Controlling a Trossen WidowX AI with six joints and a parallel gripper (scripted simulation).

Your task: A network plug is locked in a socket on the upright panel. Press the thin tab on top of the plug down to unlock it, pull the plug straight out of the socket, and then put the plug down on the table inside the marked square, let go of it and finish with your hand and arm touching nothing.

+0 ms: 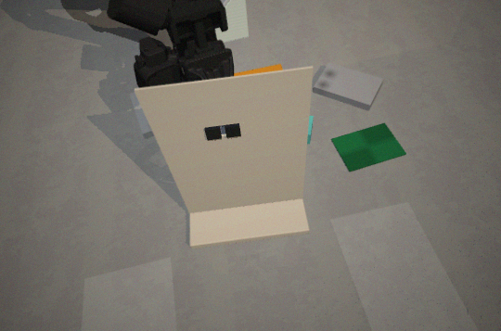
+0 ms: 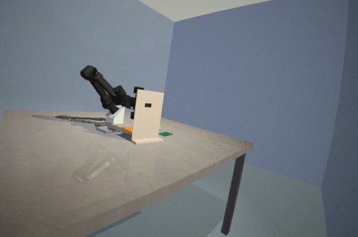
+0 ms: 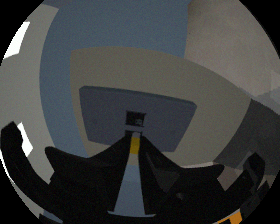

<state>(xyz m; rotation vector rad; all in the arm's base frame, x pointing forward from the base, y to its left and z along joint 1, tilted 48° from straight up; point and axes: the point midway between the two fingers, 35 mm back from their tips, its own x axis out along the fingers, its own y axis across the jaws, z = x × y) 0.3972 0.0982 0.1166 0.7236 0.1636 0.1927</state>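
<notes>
Now: the orange marked square 22 cm behind my gripper tip, 19 cm below it and 6 cm to the left of it. The rest, counted from my gripper tip: green square: 21 cm to the left, 19 cm below, 6 cm behind; beige upright panel: 7 cm below, 2 cm ahead; teal piece: 18 cm below, 11 cm to the left, 11 cm behind.
</notes>
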